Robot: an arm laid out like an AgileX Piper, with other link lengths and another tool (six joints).
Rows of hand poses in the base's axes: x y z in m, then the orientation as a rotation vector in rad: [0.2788, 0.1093, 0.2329, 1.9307, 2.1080, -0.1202]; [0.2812, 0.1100, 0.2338, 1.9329, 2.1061, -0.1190]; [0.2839, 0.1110, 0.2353, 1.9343, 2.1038, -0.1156]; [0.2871, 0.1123, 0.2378, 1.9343, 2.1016, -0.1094]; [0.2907, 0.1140, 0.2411, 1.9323, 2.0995, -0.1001]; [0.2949, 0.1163, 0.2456, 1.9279, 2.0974, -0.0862]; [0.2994, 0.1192, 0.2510, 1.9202, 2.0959, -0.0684]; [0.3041, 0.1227, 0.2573, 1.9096, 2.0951, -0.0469]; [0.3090, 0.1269, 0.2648, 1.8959, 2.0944, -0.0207]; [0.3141, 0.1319, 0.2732, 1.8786, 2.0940, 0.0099]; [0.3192, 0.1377, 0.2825, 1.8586, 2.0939, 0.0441]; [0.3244, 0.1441, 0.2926, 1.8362, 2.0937, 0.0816]
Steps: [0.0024, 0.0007, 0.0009, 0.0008, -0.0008, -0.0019]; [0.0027, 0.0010, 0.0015, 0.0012, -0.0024, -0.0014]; [0.0032, 0.0013, 0.0025, 0.0019, -0.0043, -0.0004]; [0.0036, 0.0017, 0.0033, 0.0025, -0.0066, 0.0011]; [0.0042, 0.0023, 0.0045, 0.0035, -0.0099, 0.0028]; [0.0045, 0.0029, 0.0054, 0.0041, -0.0128, 0.0052]; [0.0047, 0.0035, 0.0063, 0.0049, -0.0153, 0.0074]; [0.0049, 0.0042, 0.0075, 0.0059, -0.0187, 0.0096]; [0.0051, 0.0050, 0.0084, 0.0067, -0.0221, 0.0122]; [0.0051, 0.0058, 0.0093, 0.0077, -0.0245, 0.0142]; [0.0052, 0.0064, 0.0101, 0.0086, -0.0269, 0.0159]
